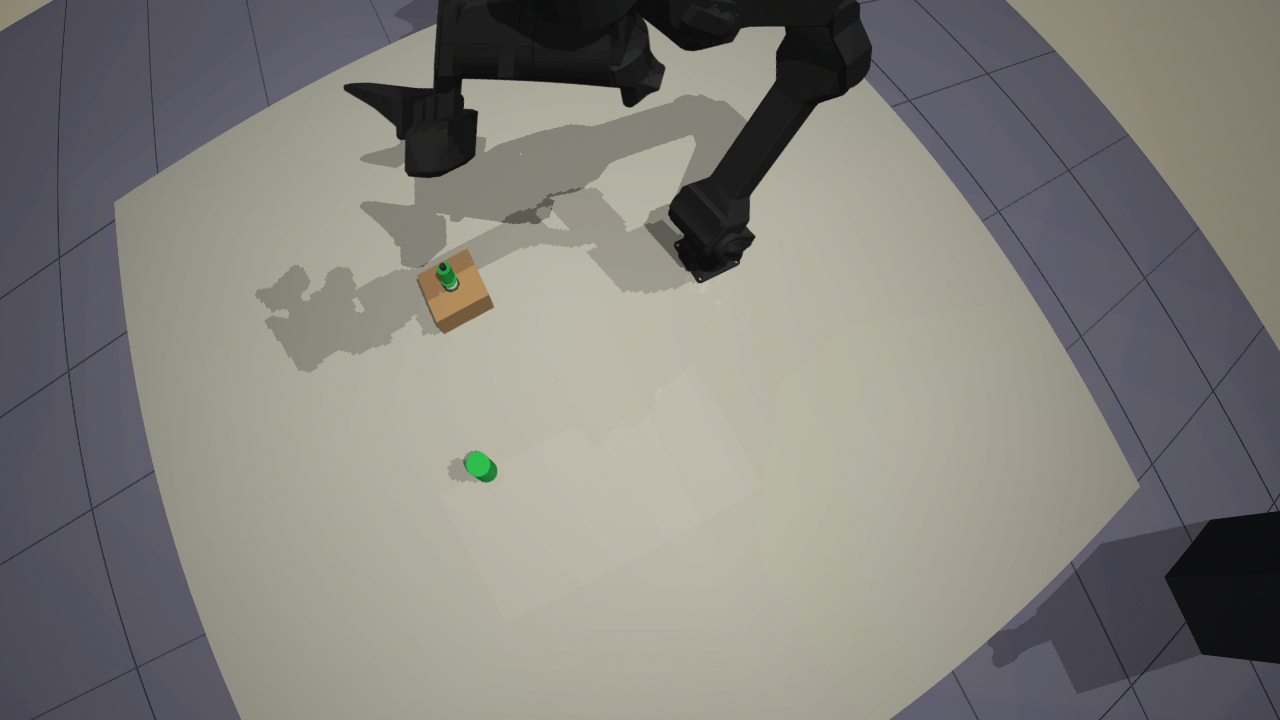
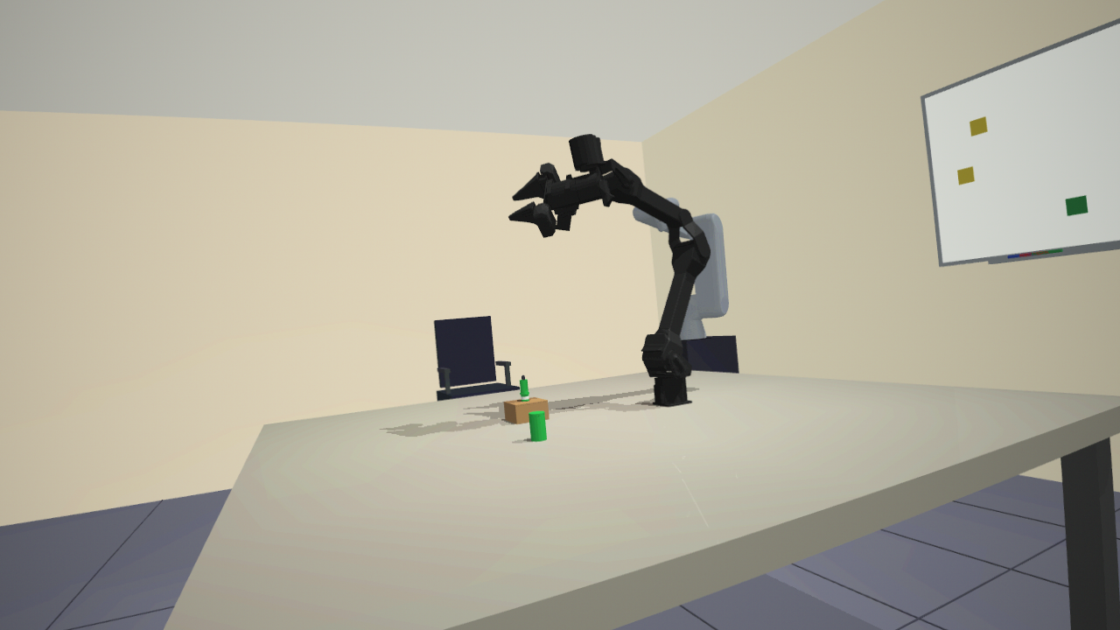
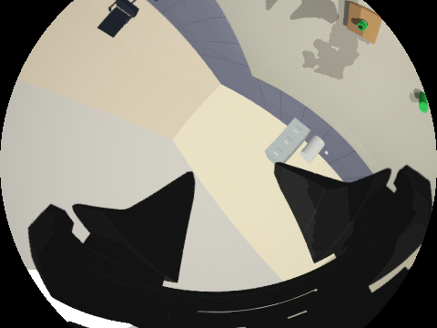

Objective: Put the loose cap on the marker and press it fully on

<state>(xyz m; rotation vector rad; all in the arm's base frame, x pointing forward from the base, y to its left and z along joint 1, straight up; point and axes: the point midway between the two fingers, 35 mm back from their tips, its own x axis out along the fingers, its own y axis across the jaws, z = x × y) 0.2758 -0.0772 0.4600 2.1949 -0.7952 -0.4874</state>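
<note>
Now: gripper tip 430 mm above the green cap, 220 mm to the right of it and 70 mm short of it. From my gripper tip the other things lie so: green marker: 380 mm below, 10 mm ahead; then brown holder block: 440 mm below, 10 mm ahead.
</note>
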